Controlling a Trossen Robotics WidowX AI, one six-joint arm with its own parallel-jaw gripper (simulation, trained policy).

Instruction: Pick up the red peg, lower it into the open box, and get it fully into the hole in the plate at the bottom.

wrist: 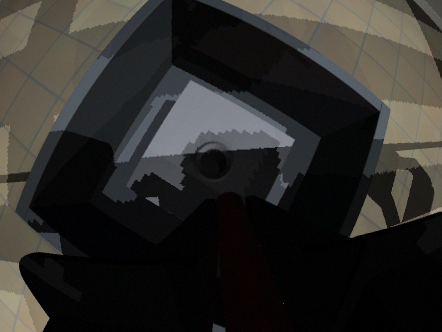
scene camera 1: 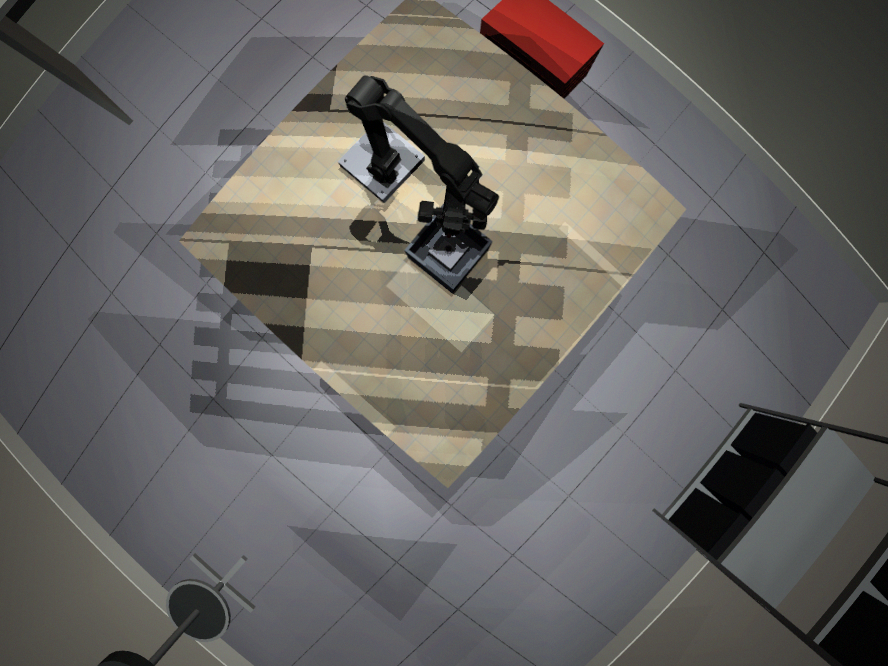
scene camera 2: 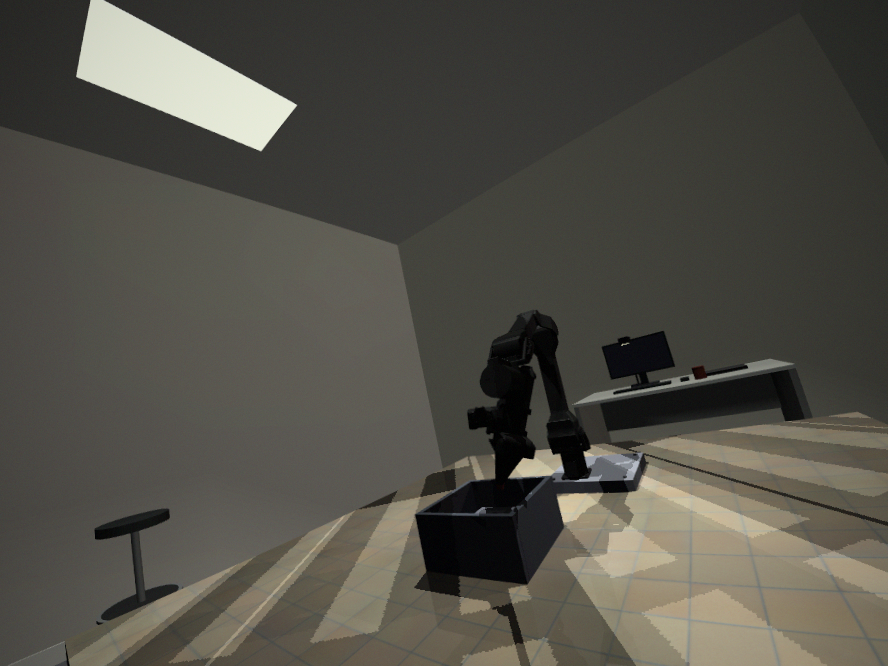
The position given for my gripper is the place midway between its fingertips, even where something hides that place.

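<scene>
Dark box [scene camera 1: 417, 251] [scene camera 2: 507, 547] [wrist: 76, 198], visible. Grey plate [scene camera 1: 457, 248] [wrist: 202, 124], visible. My gripper [scene camera 1: 449, 235] [scene camera 2: 499, 483] [wrist: 230, 206], visible.
</scene>
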